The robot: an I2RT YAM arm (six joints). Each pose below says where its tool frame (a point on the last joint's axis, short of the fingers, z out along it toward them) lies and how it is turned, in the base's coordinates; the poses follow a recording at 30 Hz.
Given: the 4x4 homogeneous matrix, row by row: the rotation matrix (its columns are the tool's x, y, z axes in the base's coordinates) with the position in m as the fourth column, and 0 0 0 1 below. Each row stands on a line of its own.
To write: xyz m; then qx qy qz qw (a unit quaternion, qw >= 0). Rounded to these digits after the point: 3 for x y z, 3 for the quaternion. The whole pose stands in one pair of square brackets.
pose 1, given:
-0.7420 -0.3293 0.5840 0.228
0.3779 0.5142 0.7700 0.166
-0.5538 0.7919 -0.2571 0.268
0 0 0 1
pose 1, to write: [0.228 0.166 0.268 0.015 0.793 0.493 0.359]
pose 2, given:
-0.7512 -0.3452 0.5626 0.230
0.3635 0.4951 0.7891 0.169
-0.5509 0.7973 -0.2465 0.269
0 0 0 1
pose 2, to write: [0.230 0.169 0.269 0.006 0.789 0.502 0.353]
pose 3, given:
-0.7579 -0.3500 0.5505 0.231
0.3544 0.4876 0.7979 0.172
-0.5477 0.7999 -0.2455 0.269
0 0 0 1
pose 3, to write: [0.231 0.172 0.269 0.001 0.789 0.506 0.348]
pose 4, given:
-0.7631 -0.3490 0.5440 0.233
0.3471 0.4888 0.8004 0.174
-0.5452 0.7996 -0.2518 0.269
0 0 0 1
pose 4, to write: [0.233 0.174 0.269 -0.001 0.791 0.506 0.344]
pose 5, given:
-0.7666 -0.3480 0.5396 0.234
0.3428 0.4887 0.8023 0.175
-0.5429 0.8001 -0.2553 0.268
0 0 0 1
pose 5, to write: [0.234 0.175 0.268 -0.002 0.792 0.506 0.342]
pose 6, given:
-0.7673 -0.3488 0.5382 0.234
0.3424 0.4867 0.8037 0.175
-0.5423 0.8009 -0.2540 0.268
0 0 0 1
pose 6, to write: [0.234 0.175 0.268 -0.002 0.792 0.507 0.341]
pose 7, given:
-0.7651 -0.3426 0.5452 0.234
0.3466 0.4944 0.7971 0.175
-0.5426 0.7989 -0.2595 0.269
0 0 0 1
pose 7, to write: [0.234 0.175 0.269 0.001 0.794 0.503 0.343]
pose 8, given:
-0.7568 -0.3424 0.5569 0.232
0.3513 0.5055 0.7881 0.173
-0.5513 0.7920 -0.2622 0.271
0 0 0 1
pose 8, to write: [0.232 0.173 0.271 0.003 0.794 0.497 0.349]
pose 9, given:
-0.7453 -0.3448 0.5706 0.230
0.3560 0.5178 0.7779 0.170
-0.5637 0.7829 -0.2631 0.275
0 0 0 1
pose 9, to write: [0.230 0.170 0.275 0.004 0.795 0.491 0.357]
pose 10, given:
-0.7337 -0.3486 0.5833 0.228
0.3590 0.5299 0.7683 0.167
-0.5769 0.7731 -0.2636 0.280
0 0 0 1
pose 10, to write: [0.228 0.167 0.280 0.003 0.795 0.485 0.365]
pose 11, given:
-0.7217 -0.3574 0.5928 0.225
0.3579 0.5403 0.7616 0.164
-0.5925 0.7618 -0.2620 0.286
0 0 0 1
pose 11, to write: [0.225 0.164 0.286 0.000 0.794 0.479 0.373]
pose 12, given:
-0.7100 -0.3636 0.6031 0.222
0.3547 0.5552 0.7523 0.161
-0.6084 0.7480 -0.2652 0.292
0 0 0 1
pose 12, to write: [0.222 0.161 0.292 -0.003 0.795 0.472 0.381]
